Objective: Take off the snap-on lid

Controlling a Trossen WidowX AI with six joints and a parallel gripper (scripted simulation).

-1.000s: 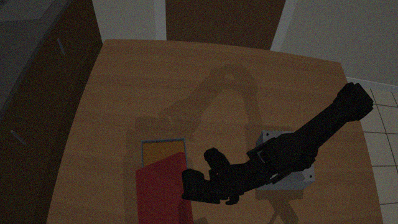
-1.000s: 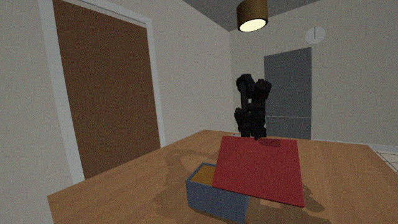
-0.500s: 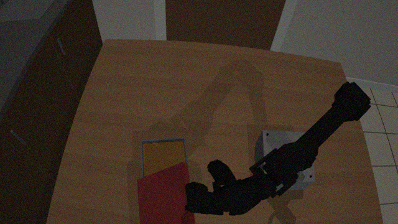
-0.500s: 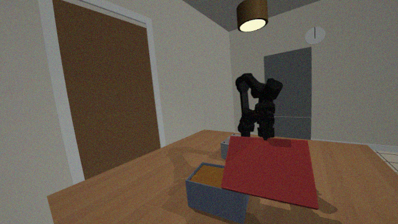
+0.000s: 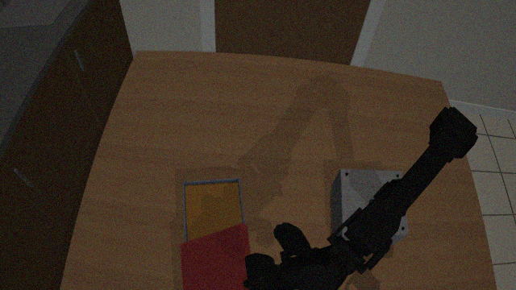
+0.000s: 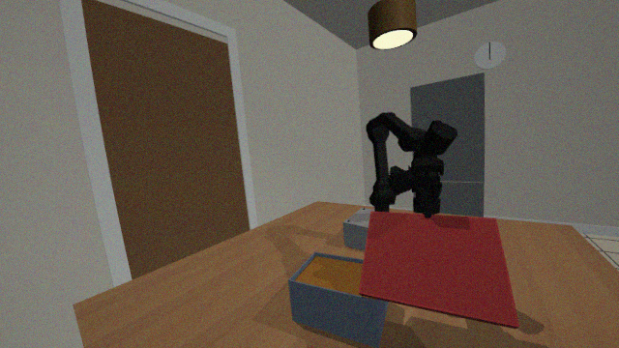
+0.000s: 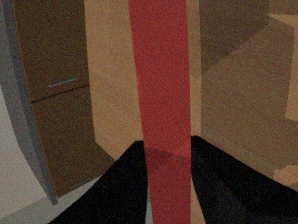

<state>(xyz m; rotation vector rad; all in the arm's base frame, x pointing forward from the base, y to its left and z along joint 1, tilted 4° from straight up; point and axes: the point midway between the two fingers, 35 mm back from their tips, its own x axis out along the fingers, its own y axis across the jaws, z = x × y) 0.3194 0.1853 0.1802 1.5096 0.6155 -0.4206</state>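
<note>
My gripper tip is now 6 cm short of the red lid, 1 cm to the right of it and 5 cm above it. From my gripper tip the other things lie so: blue-grey storage box: 8 cm ahead, 18 cm to the right, 18 cm below.
</note>
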